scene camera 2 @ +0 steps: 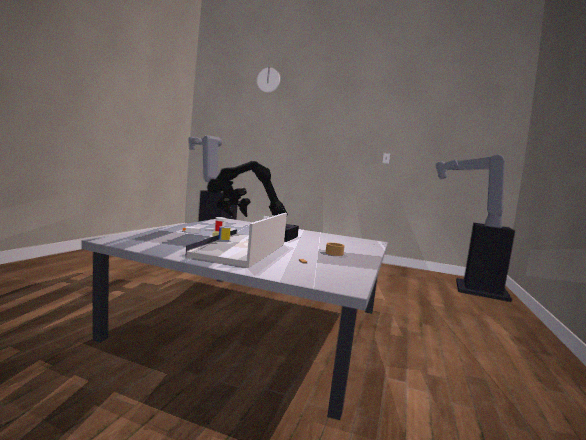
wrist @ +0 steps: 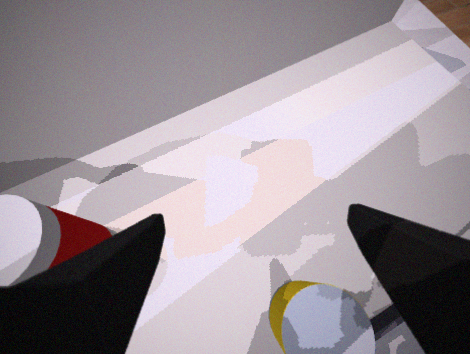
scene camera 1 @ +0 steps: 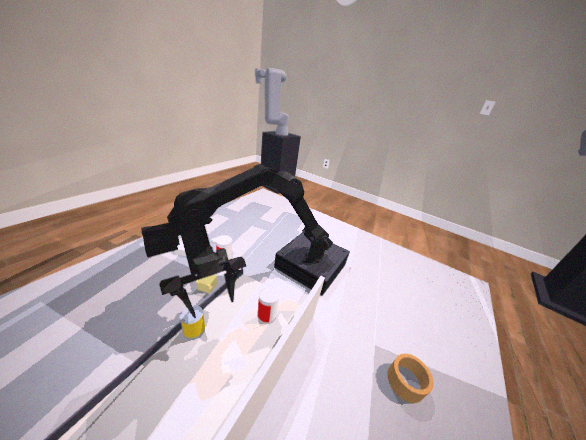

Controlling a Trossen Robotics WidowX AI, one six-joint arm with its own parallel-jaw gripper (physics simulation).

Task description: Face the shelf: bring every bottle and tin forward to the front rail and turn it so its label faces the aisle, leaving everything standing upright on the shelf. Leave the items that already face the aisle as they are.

Observation:
The gripper is open, holding nothing. A tan tape ring rests on the table. Also in view: a shelf back wall and a shelf.
The gripper shows as well in the wrist view.

